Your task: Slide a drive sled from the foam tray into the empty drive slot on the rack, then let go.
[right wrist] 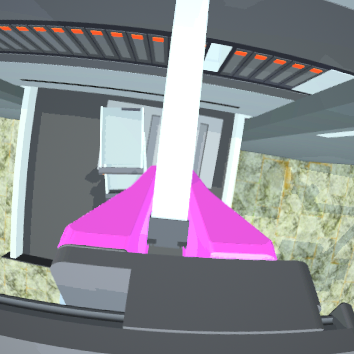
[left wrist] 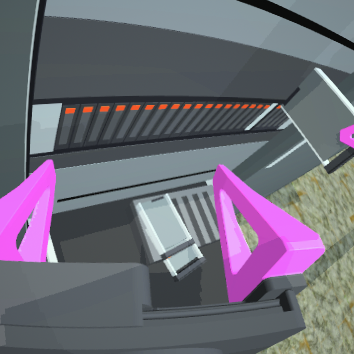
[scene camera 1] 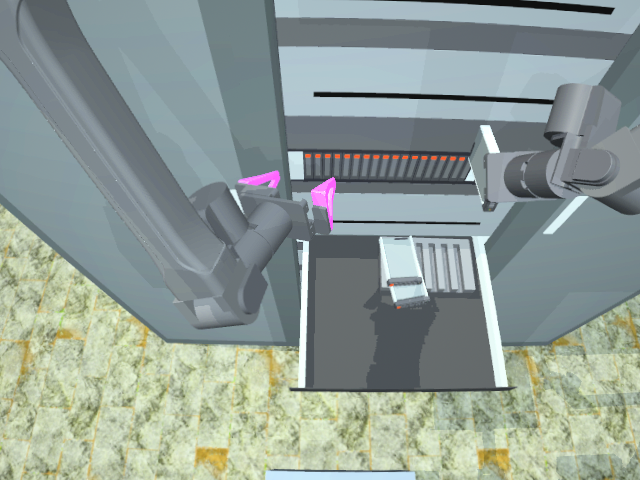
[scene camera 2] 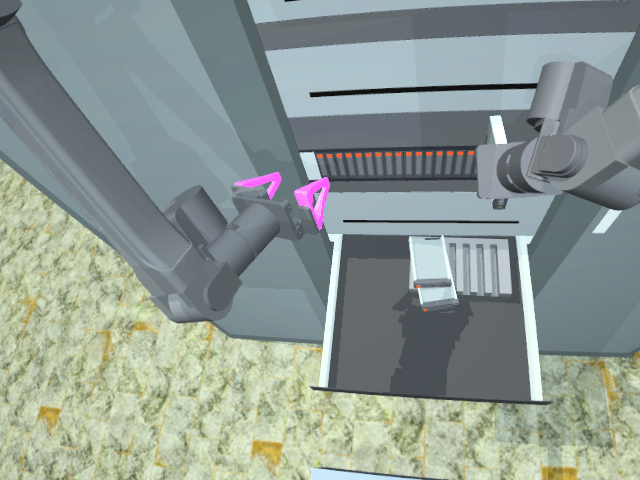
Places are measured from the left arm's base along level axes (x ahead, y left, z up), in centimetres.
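Where they show: left gripper, fingertip midpoint: point(left wrist: 136, 169) point(scene camera 1: 305, 177) point(scene camera 2: 302, 178); right gripper, fingertip midpoint: point(right wrist: 170, 175) point(left wrist: 341, 134) point(scene camera 1: 492, 179).
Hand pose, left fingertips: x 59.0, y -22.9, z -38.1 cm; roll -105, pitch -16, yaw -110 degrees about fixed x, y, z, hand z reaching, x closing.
Each offset is from my left fingertips to the top centre of the thing. "pt": to the spot under its first point.
My right gripper point(right wrist: 170, 175) is shut on a drive sled @[dy -29.1, dx +3.2, dz +3.5 cm] point(scene camera 1: 486, 136) point(scene camera 2: 497, 130) point(left wrist: 320, 117) point(right wrist: 182, 100). The sled stands on edge near the right end of the drive row @[dy -13.5, dx +12.1, dz -6.5 cm] point(scene camera 1: 385, 167) point(scene camera 2: 395, 166) and hides part of it in the right wrist view. A pale gap point(right wrist: 218, 57) point(left wrist: 262, 116) breaks the row just right of the sled in the right wrist view. I cannot tell how far the sled's far end is from the rack. My left gripper point(scene camera 1: 306, 178) point(scene camera 2: 303, 178) point(left wrist: 136, 169) is open and empty, before the row's left end. Foam tray @[dy -27.2, dx +3.0, dz -36.5 cm] point(scene camera 1: 471, 268) point(scene camera 2: 508, 268) has ribbed slots.
Two more sleds lie overlapping at the tray's left: an upper one @[dy -20.5, dx +2.6, dz -33.2 cm] point(scene camera 1: 400, 258) point(scene camera 2: 431, 260) and a lower one @[dy -21.7, dx -1.9, dz -34.9 cm] point(scene camera 1: 410, 294) point(scene camera 2: 438, 296). The tray sits at the back of a pulled-out drawer @[pt dy -6.2, dx -9.4, dz -42.0 cm] point(scene camera 1: 336, 320) point(scene camera 2: 367, 320). Tall cabinet sides flank the rack.
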